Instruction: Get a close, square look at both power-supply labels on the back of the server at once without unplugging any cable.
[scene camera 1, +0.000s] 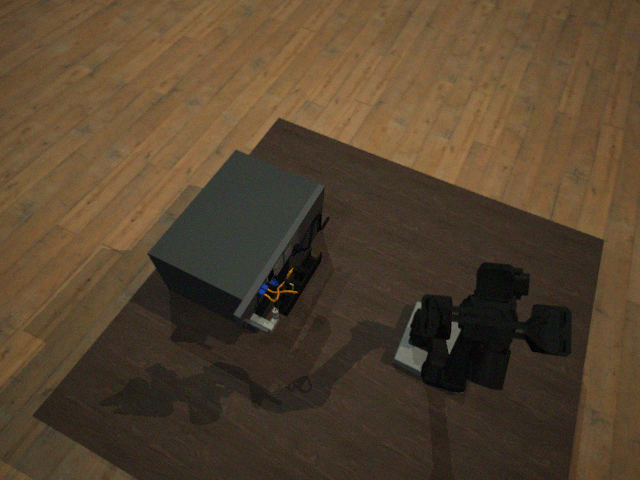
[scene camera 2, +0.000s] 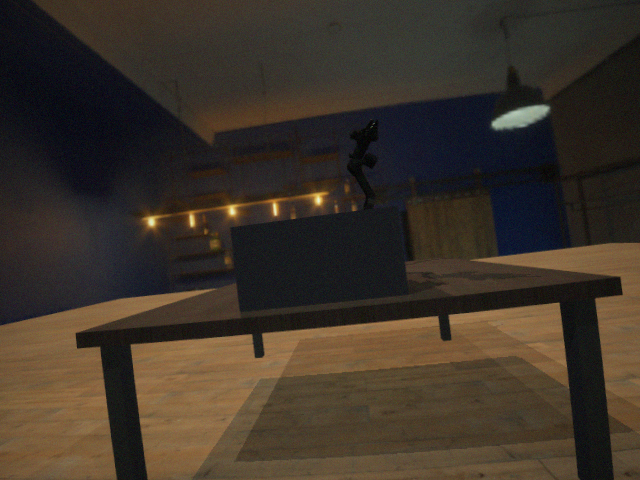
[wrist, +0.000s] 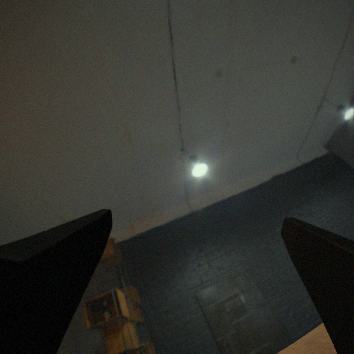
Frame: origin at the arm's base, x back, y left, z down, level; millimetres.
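Seen in the pictures: gripper, fingertip midpoint: (scene camera 1: 482, 325) (scene camera 2: 374, 119) (wrist: 198, 222); arm's base, link origin: (scene camera 1: 421, 337).
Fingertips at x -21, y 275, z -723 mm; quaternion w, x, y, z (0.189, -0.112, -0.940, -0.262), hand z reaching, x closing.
Note:
Offsets run from my fingertips to a thing's top centre. "spot": to the spot under its first point.
The server, a dark grey box (scene camera 1: 235, 222) (scene camera 2: 320, 260), stands on the table. In scene camera 1 its back faces the arm and is seen steeply from above. Orange cables @(spot: dz +546, dx -377, dy -146 mm) (scene camera 1: 279, 295), blue plugs @(dz +538, dx -429, dy -150 mm) (scene camera 1: 263, 289) and black cables @(spot: dz +624, dx -403, dy -407 mm) (scene camera 1: 311, 233) show there. The power-supply labels cannot be made out. In scene camera 2 a plain side of the box shows. My gripper (scene camera 1: 491, 322) (scene camera 2: 371, 126) (wrist: 198, 222) is open and empty, raised high above the arm's base and apart from the server. The wrist view looks at the ceiling and a far wall; the server does not show there.
The arm's pale base plate (scene camera 1: 409, 352) sits on the dark table (scene camera 1: 413, 206) (scene camera 2: 491, 298). A small light-grey piece @(spot: dz +610, dx -397, dy -81 mm) (scene camera 1: 262, 322) lies at the near corner of the server's back. Cables stick out from that back. A pendant lamp (scene camera 2: 521, 116) hangs in the room.

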